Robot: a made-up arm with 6 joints. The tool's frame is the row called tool. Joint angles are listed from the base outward. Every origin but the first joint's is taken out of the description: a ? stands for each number. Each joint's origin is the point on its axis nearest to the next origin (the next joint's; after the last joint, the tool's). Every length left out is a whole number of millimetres.
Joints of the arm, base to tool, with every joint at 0 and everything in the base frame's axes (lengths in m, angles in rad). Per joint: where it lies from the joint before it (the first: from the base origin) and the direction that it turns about. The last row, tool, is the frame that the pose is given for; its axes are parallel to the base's.
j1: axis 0 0 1 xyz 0 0 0.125
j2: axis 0 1 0 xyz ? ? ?
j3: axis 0 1 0 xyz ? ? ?
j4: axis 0 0 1 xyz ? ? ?
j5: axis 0 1 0 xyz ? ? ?
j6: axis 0 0 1 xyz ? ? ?
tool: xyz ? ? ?
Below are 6 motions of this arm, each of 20 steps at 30 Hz.
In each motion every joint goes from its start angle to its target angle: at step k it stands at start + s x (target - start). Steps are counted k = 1, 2, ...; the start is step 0. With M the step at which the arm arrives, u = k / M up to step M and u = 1 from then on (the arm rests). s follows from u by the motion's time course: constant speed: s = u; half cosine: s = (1 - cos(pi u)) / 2; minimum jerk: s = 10 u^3 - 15 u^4 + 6 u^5.
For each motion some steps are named. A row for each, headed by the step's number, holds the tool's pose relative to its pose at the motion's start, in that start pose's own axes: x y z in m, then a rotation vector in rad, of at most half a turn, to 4 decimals.
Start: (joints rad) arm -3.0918 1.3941 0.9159 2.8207 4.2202 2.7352
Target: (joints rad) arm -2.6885 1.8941 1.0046 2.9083 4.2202 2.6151
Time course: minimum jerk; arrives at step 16
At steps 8, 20:
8: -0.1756 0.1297 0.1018 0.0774 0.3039 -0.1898
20: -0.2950 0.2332 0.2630 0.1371 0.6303 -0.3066

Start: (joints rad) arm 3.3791 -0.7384 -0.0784 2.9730 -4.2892 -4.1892
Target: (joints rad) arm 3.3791 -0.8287 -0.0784 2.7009 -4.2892 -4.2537
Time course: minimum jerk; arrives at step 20
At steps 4, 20:
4: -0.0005 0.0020 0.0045 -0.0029 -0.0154 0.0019
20: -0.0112 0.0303 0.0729 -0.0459 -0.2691 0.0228

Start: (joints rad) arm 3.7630 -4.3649 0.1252 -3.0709 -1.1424 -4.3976
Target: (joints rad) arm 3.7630 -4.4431 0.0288 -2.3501 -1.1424 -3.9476
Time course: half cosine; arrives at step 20
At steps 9, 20:
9: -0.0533 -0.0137 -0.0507 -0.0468 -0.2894 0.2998
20: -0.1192 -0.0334 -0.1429 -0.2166 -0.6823 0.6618

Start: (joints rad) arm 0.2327 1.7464 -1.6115 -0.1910 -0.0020 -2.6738
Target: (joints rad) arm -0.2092 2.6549 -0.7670 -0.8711 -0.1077 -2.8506
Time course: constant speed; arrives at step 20
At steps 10, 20:
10: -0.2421 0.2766 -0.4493 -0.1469 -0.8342 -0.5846
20: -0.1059 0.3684 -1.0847 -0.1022 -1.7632 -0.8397

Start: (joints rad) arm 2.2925 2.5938 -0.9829 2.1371 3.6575 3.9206
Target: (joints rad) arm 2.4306 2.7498 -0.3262 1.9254 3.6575 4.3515
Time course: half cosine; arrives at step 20
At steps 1, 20:
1: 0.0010 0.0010 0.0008 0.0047 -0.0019 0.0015
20: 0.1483 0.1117 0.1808 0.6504 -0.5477 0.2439

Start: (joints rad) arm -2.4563 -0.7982 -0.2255 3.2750 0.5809 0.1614
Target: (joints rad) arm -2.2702 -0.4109 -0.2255 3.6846 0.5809 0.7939
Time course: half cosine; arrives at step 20
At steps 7, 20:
7: -0.0725 0.0796 -0.0702 -0.1482 -0.0618 0.2561
20: -0.2376 0.2399 -0.3182 -0.6203 -0.0535 0.9123

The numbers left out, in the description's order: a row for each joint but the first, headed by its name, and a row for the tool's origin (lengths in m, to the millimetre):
j2: 0 0.023 0
j3: 0 0 0.606
j4: 0 0 0.367
j5: 0 0 0
j6: 0 0 0.157
tool: 0 0 0

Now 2 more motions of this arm.
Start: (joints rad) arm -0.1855 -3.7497 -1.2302 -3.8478 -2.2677 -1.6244
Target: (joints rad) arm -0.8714 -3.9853 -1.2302 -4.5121 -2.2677 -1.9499
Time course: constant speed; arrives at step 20
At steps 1, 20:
1: -0.0250 0.0088 0.0036 0.0137 -0.0108 0.0360
20: -0.5126 -0.0230 0.1365 0.5001 -0.2340 0.6690

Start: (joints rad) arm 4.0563 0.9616 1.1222 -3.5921 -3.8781 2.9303
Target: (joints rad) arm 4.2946 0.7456 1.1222 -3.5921 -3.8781 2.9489
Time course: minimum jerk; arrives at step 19
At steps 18, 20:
18: -0.0404 0.1023 0.2265 0.0714 -0.2801 0.1578
20: -0.0405 0.1024 0.2268 0.0715 -0.2805 0.1580

